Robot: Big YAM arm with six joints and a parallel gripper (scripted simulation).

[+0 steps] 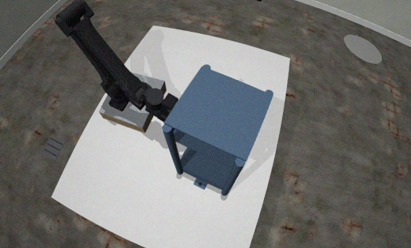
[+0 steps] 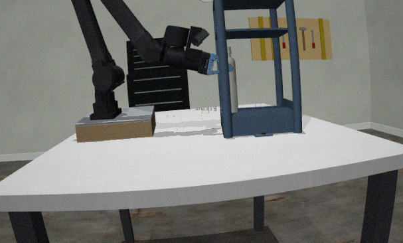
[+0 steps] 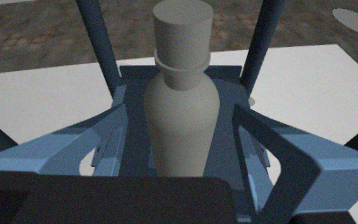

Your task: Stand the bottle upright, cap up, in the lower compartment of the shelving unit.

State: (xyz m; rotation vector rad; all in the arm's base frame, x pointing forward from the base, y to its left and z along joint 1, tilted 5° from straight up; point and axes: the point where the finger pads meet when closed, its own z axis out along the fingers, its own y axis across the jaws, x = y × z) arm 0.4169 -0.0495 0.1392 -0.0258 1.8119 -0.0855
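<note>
Now: the blue shelving unit 8 cm ahead of my hand and 1 cm above it.
</note>
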